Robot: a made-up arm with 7 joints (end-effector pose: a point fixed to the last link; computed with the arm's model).
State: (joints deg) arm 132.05 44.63 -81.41 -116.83 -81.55 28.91 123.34
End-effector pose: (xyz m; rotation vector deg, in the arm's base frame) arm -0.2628 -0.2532 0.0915 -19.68 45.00 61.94
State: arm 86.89 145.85 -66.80 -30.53 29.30 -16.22 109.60
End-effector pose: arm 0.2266 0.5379 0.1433 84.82 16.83 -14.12
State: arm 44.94 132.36 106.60 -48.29 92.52 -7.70 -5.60
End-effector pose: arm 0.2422 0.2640 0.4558 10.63 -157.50 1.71
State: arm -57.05 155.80 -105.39 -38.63 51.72 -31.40 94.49
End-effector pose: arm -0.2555 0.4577 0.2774 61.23 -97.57 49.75
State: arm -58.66 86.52 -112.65 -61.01 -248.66 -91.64 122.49
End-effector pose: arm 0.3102 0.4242 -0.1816 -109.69 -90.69 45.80
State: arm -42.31 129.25 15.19 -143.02 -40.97 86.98 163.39
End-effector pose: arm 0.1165 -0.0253 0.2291 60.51 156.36 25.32
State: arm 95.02 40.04 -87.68 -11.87 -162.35 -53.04 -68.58
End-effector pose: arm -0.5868 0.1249 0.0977 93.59 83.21 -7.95
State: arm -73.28 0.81 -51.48 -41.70 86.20 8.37 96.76
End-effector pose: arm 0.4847 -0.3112 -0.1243 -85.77 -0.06 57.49
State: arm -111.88 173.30 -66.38 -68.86 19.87 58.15 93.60
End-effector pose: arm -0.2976 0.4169 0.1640 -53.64 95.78 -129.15
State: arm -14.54 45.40 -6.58 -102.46 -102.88 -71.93 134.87
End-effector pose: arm 0.3904 0.1340 -0.1307 -21.04 -42.17 -60.66
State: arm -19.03 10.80 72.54 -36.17 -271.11 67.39 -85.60
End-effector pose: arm 0.2435 0.2607 -0.4772 -38.19 -81.31 28.51
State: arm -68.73 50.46 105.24 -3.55 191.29 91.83 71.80
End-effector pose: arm 0.4776 0.3659 -0.0694 101.35 -22.16 80.23
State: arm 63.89 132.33 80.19 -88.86 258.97 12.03 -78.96
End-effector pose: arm 0.4175 0.1319 0.1979 -77.33 -73.28 18.96
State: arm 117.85 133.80 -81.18 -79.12 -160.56 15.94 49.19
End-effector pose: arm -0.1423 0.4538 0.1852 134.52 -2.39 95.05
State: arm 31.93 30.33 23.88 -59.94 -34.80 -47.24 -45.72
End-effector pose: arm -0.0257 0.3639 -0.4225 63.42 -43.82 -87.80
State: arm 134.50 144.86 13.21 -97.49 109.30 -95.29 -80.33
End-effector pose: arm -0.0649 0.3242 -0.3069 39.10 -50.32 -76.35
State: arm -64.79 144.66 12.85 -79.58 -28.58 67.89 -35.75
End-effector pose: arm -0.1202 0.1246 0.4787 148.02 2.37 69.10
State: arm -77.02 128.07 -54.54 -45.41 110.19 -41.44 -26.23
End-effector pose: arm 0.0351 0.4923 0.3125 96.83 -140.99 29.49
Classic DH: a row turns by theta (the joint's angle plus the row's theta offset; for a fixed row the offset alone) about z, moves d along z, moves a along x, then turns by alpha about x. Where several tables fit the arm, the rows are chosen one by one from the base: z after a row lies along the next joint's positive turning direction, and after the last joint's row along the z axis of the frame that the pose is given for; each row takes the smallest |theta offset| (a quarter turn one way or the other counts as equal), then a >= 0, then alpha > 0; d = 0 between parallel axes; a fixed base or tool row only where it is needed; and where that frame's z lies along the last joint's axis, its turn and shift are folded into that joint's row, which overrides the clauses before.
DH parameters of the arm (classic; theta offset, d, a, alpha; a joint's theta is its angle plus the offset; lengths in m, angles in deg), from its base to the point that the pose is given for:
base (fixed): 0 0 0 -70
joint 1: 90 0 0 90
joint 2: 70 0 0 -90
joint 3: -90 -0.3005 0.0337 -90
joint 4: 0 0 -0.0367 90
joint 5: 0 -0.3033 0 -90
joint 6: 0 0 0 90
joint 7: 0 0 0 0

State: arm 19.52 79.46 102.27 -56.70 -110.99 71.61 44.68
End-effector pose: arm -0.0629 0.5300 0.1848 -153.30 -15.73 -82.04
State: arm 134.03 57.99 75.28 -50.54 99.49 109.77 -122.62
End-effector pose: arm -0.2341 0.4290 0.3050 -20.01 34.36 -10.23
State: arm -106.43 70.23 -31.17 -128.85 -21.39 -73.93 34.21
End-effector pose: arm 0.1261 -0.0930 0.2838 -3.41 41.53 103.00
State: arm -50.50 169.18 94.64 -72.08 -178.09 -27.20 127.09
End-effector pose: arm -0.4227 -0.1517 0.2808 -114.01 48.15 -46.20
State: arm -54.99 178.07 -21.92 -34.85 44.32 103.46 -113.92
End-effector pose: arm -0.3190 0.1128 0.4921 50.28 30.10 19.49
